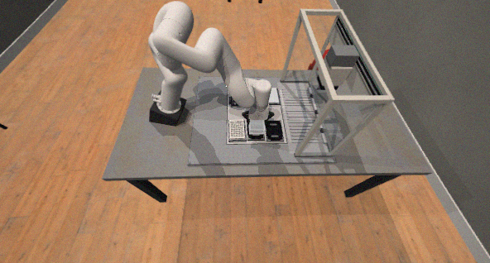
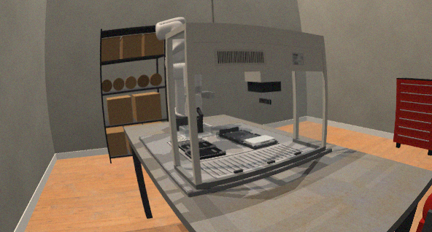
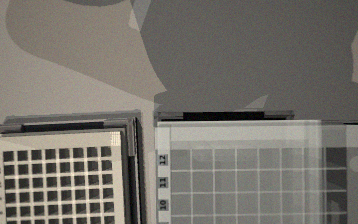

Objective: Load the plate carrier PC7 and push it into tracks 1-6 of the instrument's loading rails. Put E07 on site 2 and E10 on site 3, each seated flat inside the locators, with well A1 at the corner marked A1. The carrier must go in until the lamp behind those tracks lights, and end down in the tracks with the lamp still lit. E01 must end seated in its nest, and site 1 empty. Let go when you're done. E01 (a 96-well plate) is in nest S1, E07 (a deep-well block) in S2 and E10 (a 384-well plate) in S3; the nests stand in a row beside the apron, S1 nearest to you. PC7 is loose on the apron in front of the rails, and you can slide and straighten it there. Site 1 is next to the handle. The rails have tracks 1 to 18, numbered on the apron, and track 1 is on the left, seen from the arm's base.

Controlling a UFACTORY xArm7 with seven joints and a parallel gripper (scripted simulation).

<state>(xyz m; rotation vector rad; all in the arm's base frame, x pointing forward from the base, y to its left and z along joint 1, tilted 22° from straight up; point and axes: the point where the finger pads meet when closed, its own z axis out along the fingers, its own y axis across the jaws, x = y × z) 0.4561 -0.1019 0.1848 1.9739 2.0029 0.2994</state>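
The dark plate carrier PC7 lies 25 cm to the left of my hand, 7 cm below it and 1 cm ahead of it. Also, from my hand: nest (11 cm ahead, 8 cm below, 1 cm to the right); then deep-well block E07 (1 cm below); then frame post (41 cm ahead, 16 cm to the right, 16 cm above).
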